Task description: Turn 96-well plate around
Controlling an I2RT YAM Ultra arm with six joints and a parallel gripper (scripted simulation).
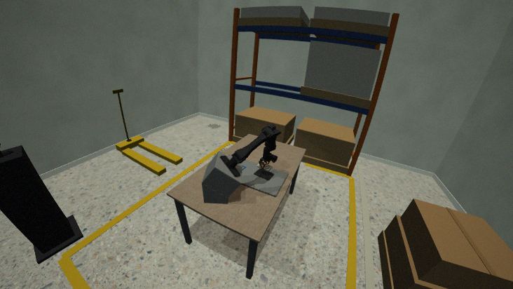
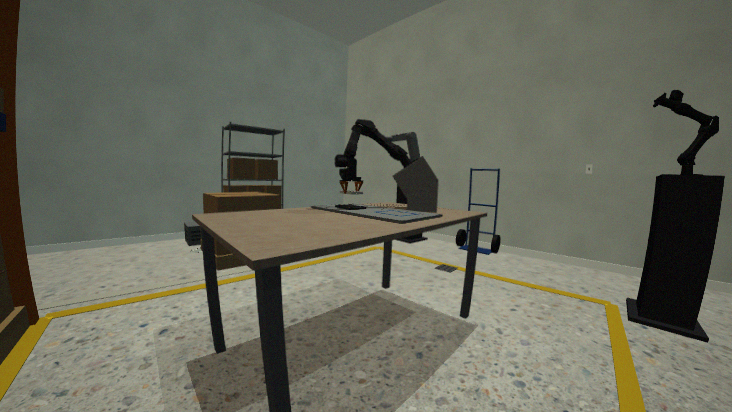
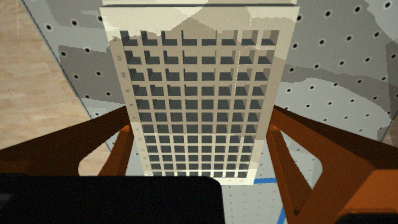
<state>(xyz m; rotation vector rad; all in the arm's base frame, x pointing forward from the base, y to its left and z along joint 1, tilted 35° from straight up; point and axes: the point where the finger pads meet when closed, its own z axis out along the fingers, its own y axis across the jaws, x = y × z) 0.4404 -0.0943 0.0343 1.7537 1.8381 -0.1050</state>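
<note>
Now: the dark plate nest N1 90 mm below my hand. From my hand the other things lie so: cream 96-well plate right at my hand; then A1 label 60 mm ahead, 70 mm to the left, 80 mm below.
</note>
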